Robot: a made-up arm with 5 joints.
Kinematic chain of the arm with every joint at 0, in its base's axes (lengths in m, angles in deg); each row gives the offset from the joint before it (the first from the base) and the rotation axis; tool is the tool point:
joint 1: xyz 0 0 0.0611 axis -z
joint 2: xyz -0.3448 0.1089 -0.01 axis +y
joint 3: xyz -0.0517 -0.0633 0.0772 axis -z
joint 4: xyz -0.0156 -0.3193 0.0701 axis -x
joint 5: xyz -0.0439 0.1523 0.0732 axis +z
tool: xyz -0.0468 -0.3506 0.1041
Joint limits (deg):
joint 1: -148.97..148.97
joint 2: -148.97..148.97
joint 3: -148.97..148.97
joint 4: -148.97..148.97
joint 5: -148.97..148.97
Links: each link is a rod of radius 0.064 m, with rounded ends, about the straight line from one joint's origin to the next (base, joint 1, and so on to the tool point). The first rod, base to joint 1, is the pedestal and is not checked.
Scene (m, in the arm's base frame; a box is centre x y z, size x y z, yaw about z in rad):
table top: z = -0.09
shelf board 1: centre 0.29 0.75 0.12 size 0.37 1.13 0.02 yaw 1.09
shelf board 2: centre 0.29 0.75 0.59 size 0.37 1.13 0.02 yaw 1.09
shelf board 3: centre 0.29 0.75 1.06 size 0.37 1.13 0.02 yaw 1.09
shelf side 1: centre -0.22 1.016 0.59 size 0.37 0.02 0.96 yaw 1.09
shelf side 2: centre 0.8 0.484 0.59 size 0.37 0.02 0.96 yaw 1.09
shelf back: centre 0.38 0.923 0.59 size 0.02 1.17 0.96 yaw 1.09
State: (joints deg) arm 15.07 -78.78 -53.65 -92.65 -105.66
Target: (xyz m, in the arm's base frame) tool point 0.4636 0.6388 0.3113
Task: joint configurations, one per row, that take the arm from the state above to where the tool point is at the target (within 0.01 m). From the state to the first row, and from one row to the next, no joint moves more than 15 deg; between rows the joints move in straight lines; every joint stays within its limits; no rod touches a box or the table.
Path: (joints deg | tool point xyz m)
1: 22.85 -65.17 -44.05 -81.29 -110.47 | -0.9374 -0.1840 0.2488
2: 30.64 -51.56 -34.45 -69.94 -115.28 | -0.9626 0.0363 0.2737
3: 38.42 -37.94 -24.85 -58.58 -120.10 | -0.9044 0.2710 0.3391
4: 46.20 -24.33 -15.25 -47.22 -124.91 | -0.7496 0.4699 0.4281
5: 53.99 -10.72 -5.65 -35.87 -129.72 | -0.5164 0.5873 0.5110
6: 61.77 2.89 3.95 -24.51 -134.53 | -0.2495 0.6009 0.5546
7: 69.55 16.50 13.55 -13.15 -139.35 | -0.0034 0.5242 0.5350
8: 77.33 30.11 23.15 -1.80 -144.16 | 0.1787 0.4016 0.4476
9: 85.12 43.73 32.75 9.56 -148.97 | 0.2819 0.2904 0.3113
10: 92.63 29.56 20.80 4.88 -148.97 | 0.2927 0.3468 0.3855
11: 100.15 15.39 8.85 0.20 -148.97 | 0.3129 0.4277 0.4222
12: 107.67 1.23 -3.09 -4.48 -148.97 | 0.3495 0.5144 0.4179
13: 115.18 -12.94 -15.04 -9.16 -148.97 | 0.4015 0.5891 0.3772
14: 122.70 -27.10 -26.98 -13.84 -148.97 | 0.4636 0.6387 0.3113

